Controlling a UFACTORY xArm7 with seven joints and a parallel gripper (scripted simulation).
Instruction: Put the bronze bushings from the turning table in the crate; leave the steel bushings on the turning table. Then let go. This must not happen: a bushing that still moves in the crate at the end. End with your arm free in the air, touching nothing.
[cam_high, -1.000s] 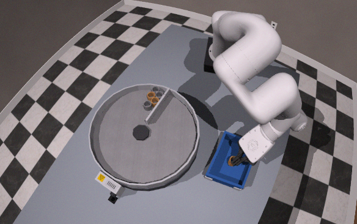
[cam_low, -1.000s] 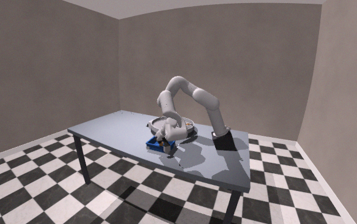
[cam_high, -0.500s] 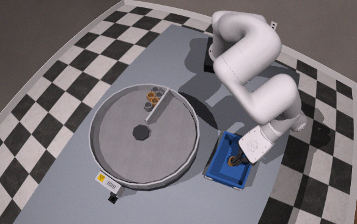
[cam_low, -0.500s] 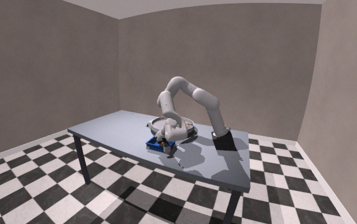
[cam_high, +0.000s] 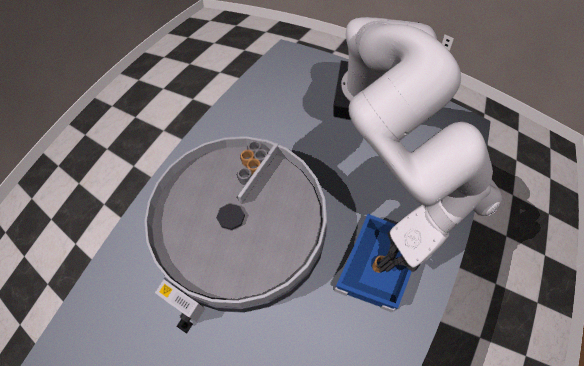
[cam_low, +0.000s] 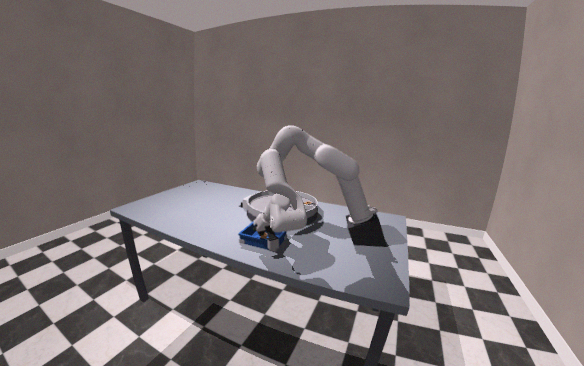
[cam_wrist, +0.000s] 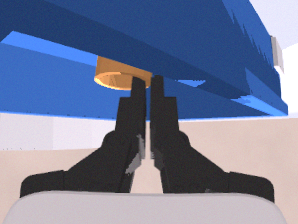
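My hand is 1 cm to the left of the blue crate and 3 cm above it. The rest, counted from my hand: turning table: 12 cm ahead, 34 cm to the right.
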